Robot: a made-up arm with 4 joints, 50 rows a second.
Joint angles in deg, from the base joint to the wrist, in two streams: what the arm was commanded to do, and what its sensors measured. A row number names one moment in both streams.
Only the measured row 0 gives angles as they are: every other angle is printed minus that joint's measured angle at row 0.
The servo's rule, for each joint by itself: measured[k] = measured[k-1] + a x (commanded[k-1-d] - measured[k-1]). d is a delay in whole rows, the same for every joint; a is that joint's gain. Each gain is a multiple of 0.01, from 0.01 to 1. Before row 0 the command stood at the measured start. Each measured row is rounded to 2 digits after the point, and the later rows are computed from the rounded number. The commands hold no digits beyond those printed.
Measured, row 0: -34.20, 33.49, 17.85, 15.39
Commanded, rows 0 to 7: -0.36, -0.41, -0.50, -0.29; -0.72, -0.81, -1.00, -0.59; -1.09, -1.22, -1.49, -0.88; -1.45, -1.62, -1.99, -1.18; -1.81, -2.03, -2.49, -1.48; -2.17, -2.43, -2.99, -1.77; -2.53, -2.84, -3.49, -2.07; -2.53, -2.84, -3.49, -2.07
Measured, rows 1 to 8: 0.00, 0.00, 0.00, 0.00; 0.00, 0.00, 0.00, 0.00; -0.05, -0.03, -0.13, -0.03; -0.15, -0.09, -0.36, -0.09; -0.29, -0.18, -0.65, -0.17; -0.46, -0.30, -1.00, -0.27; -0.66, -0.44, -1.39, -0.39; -0.89, -0.60, -1.81, -0.53
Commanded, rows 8 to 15: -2.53, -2.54, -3.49, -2.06; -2.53, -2.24, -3.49, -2.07; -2.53, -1.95, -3.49, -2.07; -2.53, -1.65, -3.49, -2.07; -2.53, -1.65, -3.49, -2.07; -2.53, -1.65, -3.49, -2.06; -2.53, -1.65, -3.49, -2.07; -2.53, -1.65, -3.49, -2.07
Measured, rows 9 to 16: -1.14, -0.78, -2.25, -0.68; -1.35, -0.94, -2.57, -0.82; -1.53, -1.07, -2.81, -0.94; -1.68, -1.16, -2.99, -1.05; -1.81, -1.22, -3.12, -1.15; -1.92, -1.25, -3.22, -1.24; -2.01, -1.28, -3.29, -1.32; -2.09, -1.31, -3.34, -1.39
